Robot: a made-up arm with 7 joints.
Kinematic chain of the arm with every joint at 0, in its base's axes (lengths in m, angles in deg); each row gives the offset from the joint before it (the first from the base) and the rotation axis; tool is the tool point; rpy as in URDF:
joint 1: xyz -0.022 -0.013 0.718 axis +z
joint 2: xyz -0.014 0.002 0 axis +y
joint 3: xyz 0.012 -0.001 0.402 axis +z
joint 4: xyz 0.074 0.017 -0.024 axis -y
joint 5: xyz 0.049 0 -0.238 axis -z
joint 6: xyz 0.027 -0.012 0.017 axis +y
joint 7: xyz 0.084 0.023 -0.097 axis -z
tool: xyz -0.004 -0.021 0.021 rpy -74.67 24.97 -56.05
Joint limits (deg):
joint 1: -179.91..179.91
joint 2: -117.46..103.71
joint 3: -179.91..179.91
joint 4: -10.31..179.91
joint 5: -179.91..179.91
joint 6: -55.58..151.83
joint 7: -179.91..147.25
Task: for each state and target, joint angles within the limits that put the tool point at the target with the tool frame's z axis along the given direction. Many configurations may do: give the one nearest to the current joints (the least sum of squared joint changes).
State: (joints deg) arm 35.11 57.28 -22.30 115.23 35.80 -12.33 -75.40
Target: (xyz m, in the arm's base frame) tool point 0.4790 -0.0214 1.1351 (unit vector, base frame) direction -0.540 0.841 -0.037
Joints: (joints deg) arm 19.57 12.83 -22.19 91.90 39.99 27.22 -115.59
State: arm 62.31 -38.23 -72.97 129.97 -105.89 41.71 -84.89
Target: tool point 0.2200 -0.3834 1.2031 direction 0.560 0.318 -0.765
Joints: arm 64.11 -35.80 -81.38 106.41 -115.10 53.67 -46.11
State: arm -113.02 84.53 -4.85 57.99 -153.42 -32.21 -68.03
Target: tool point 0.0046 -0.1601 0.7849 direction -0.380 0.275 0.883
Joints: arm -115.47 52.31 -16.65 -0.62 -154.51 -34.75 -33.52
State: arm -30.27 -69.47 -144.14 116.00 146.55 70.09 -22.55
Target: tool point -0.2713 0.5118 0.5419 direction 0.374 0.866 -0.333
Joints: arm -72.04 -67.79 -175.99 93.76 118.00 79.16 -22.91
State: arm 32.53 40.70 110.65 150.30 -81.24 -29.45 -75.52
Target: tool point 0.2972 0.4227 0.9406 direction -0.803 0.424 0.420
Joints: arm 62.68 79.94 119.93 172.97 -66.29 -50.26 -91.08
